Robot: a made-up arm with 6 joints. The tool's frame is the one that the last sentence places. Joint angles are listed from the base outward.
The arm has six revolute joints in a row. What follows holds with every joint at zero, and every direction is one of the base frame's.
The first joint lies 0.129 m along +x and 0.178 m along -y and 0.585 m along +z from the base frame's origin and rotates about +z.
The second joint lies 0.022 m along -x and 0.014 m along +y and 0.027 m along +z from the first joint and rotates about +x.
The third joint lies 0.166 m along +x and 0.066 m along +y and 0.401 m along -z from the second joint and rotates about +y.
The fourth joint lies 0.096 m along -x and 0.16 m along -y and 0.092 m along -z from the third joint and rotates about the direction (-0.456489, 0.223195, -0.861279).
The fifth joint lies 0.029 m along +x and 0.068 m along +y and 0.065 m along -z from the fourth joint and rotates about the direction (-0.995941, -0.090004, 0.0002).
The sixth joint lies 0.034 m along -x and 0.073 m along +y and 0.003 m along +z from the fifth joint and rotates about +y.
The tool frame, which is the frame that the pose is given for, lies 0.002 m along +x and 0.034 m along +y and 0.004 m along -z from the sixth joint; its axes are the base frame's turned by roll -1.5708, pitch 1.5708 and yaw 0 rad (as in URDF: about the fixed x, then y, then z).
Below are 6 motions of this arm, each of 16 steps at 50 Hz.
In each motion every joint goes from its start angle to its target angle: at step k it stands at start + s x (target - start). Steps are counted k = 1, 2, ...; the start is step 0. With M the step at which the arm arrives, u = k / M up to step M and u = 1 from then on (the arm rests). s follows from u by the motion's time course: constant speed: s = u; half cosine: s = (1 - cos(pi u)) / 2; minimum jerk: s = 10 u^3 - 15 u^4 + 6 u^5.
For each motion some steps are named. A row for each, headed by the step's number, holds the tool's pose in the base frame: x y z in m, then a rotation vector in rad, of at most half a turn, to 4 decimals.
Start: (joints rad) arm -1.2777 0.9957 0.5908 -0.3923 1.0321 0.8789
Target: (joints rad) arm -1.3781 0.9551 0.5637 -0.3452 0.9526 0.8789
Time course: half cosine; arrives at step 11
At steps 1, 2, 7, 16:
1: 0.5585 0.0461 0.3691 -0.0318 1.4616 1.3312
2: 0.5597 0.0432 0.3681 -0.0238 1.4601 1.3280
7: 0.5711 0.0115 0.3570 0.0610 1.4421 1.2920
16: 0.5756 -0.0036 0.3518 0.1001 1.4321 1.2743

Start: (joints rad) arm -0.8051 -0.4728 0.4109 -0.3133 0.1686 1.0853
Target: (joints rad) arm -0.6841 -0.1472 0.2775 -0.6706 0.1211 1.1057
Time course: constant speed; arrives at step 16
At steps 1, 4, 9, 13, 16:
1: 0.0044 -0.2266 0.1432 0.4967 2.2762 1.5578
4: 0.0223 -0.2056 0.1397 0.3560 2.1962 1.6688
9: 0.0479 -0.1701 0.1372 0.1219 2.0469 1.8358
13: 0.0647 -0.1416 0.1374 -0.0641 1.9141 1.9524
16: 0.0751 -0.1204 0.1387 -0.2023 1.8074 2.0294

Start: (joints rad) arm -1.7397 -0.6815 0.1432 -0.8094 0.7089 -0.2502
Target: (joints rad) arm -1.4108 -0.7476 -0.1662 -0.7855 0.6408 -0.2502
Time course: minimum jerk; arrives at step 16
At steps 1, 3, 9, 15, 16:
1: -0.1384 -0.0647 0.1446 -0.8062 2.3112 0.3339
3: -0.1435 -0.0705 0.1433 -0.8376 2.3093 0.3349
9: -0.1949 -0.1532 0.1308 -1.2249 2.2492 0.3396
15: -0.2154 -0.2197 0.1258 -1.4860 2.1685 0.3345
16: -0.2154 -0.2201 0.1258 -1.4875 2.1679 0.3344

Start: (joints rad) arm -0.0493 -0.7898 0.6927 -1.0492 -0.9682 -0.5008
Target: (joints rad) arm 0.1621 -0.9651 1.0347 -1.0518 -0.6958 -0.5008
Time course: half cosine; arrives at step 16
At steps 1, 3, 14, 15, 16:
1: 0.0923 -0.4015 0.4286 -0.2279 0.8176 1.6693
3: 0.0969 -0.4000 0.4341 -0.2428 0.8466 1.6696
14: 0.1554 -0.3695 0.4895 -0.4446 1.1784 1.6525
15: 0.1574 -0.3681 0.4910 -0.4518 1.1888 1.6513
16: 0.1580 -0.3677 0.4915 -0.4543 1.1924 1.6508

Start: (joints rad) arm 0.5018 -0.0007 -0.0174 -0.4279 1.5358 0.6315
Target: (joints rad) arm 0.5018 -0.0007 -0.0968 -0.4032 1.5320 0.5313
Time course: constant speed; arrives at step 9
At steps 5, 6, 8, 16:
5: 0.1665 -0.1361 -0.0460 -2.3533 1.5998 0.2309
6: 0.1687 -0.1350 -0.0468 -2.3553 1.5841 0.2214
8: 0.1731 -0.1328 -0.0485 -2.3591 1.5528 0.2024
16: 0.1753 -0.1318 -0.0493 -2.3608 1.5372 0.1928

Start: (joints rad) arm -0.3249 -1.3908 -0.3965 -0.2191 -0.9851 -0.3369
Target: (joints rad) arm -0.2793 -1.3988 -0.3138 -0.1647 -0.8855 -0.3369
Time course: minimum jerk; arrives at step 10
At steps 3, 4, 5, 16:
3: 0.0352 -0.6411 0.4951 -1.6609 1.2135 1.0067
4: 0.0384 -0.6414 0.4941 -1.6729 1.2260 0.9880
5: 0.0422 -0.6417 0.4928 -1.6870 1.2410 0.9658
16: 0.0527 -0.6429 0.4896 -1.7246 1.2830 0.9042

